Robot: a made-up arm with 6 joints.
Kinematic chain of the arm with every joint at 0, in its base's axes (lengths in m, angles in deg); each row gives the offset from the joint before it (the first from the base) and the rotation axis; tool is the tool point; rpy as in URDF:
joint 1: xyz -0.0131 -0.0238 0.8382 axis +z
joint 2: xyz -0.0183 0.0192 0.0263 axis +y
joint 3: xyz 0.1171 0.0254 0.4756 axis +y
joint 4: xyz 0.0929 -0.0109 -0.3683 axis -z
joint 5: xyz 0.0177 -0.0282 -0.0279 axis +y
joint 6: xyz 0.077 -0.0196 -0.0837 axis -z
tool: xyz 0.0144 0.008 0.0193 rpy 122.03 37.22 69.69
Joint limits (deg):
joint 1: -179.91..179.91
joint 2: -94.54..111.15
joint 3: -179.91..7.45
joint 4: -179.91..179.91
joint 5: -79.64..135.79
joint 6: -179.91..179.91
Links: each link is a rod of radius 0.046 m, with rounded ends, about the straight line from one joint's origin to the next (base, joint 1, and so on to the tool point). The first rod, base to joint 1, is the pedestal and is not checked.
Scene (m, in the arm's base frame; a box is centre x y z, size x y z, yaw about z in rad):
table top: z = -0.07
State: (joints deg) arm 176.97 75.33 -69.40 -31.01 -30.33 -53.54
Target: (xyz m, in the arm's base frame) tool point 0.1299 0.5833 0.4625
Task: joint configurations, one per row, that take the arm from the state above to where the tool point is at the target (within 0.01 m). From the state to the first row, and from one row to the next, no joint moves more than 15 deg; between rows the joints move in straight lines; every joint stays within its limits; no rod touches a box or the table.
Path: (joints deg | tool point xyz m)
1: 162.33 74.85 -68.57 -28.09 -30.43 -53.58 | -0.6391 0.1108 0.4434
2: 147.69 74.38 -67.74 -25.18 -30.53 -53.62 | -0.5802 0.2690 0.4464
3: 133.05 73.90 -66.91 -22.26 -30.63 -53.66 | -0.4821 0.4057 0.4495
4: 118.41 73.42 -66.08 -19.34 -30.73 -53.70 | -0.3518 0.5114 0.4527
5: 103.77 72.95 -65.25 -16.43 -30.83 -53.74 | -0.1989 0.5786 0.4558
6: 89.13 72.47 -64.42 -13.51 -30.93 -53.78 | -0.0344 0.6030 0.4591
7: 74.49 71.99 -63.60 -10.59 -31.03 -53.82 | 0.1299 0.5833 0.4625

